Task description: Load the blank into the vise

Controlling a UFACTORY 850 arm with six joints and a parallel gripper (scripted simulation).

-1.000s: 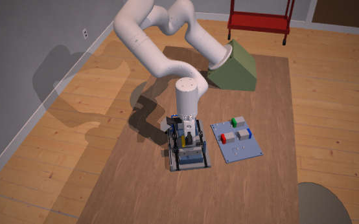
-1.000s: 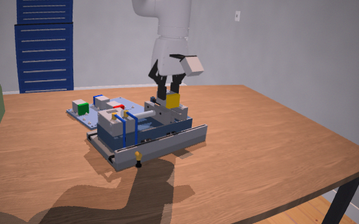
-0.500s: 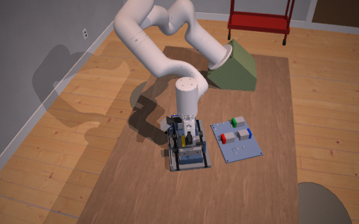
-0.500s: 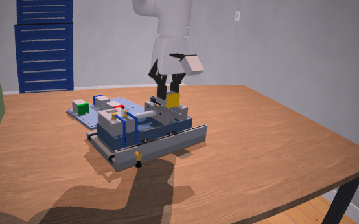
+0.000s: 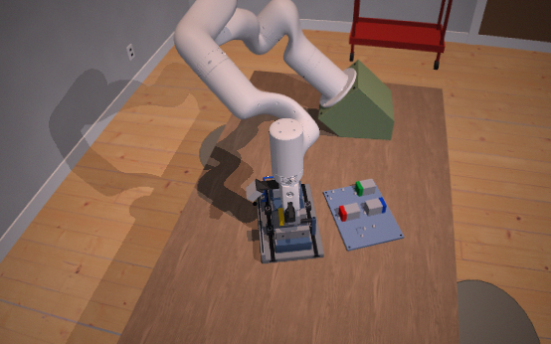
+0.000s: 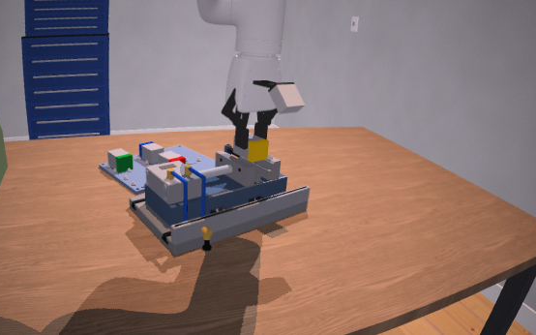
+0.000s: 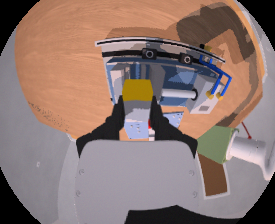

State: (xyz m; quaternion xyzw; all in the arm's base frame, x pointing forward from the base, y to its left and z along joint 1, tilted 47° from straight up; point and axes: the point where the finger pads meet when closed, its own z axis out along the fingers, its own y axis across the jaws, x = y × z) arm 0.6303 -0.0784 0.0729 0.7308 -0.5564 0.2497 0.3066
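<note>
The yellow-ended blank is 2 cm below my hand. Also, from my hand: red-ended blank (12 cm behind, 18 cm to the left, 11 cm below); fixed jaw (3 cm ahead, 1 cm to the left, 6 cm below); milling vise (7 cm behind, 1 cm to the right, 10 cm below).
</note>
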